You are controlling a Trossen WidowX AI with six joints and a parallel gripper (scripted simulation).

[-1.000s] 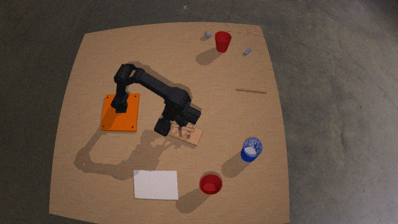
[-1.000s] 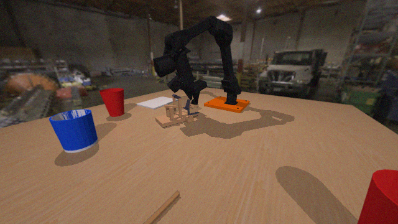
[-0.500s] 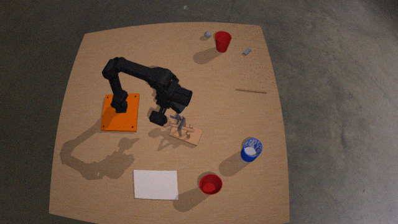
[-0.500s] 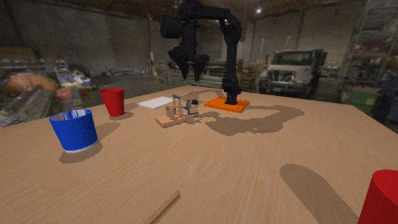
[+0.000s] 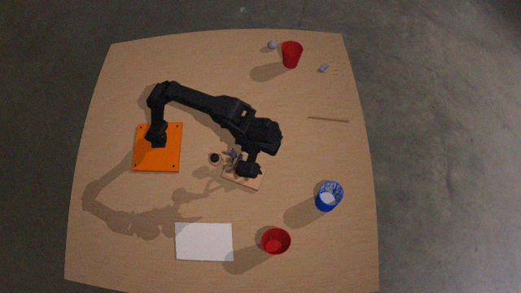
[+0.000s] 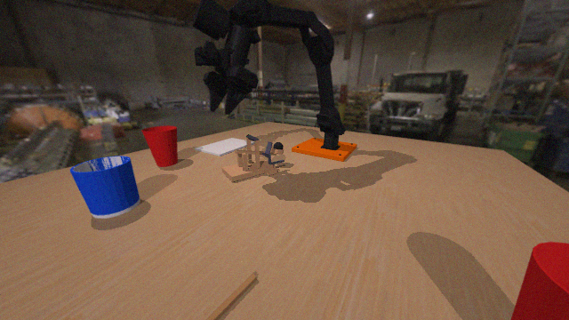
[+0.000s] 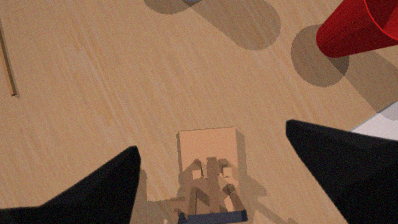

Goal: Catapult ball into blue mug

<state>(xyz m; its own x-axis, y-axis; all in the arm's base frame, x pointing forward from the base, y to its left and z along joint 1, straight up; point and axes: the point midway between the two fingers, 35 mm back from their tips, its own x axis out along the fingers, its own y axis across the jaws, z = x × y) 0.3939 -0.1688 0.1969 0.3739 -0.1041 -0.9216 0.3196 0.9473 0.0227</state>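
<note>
The black ball lies 17 cm behind my gripper tip, 7 cm to the left of it and 12 cm below it. Also, from my gripper tip: white sheet: 22 cm behind, 23 cm to the right, 18 cm below; then blue mug: 22 cm ahead, 10 cm to the right, 15 cm below; then wooden catapult: 10 cm behind, 6 cm to the left, 13 cm below.
</note>
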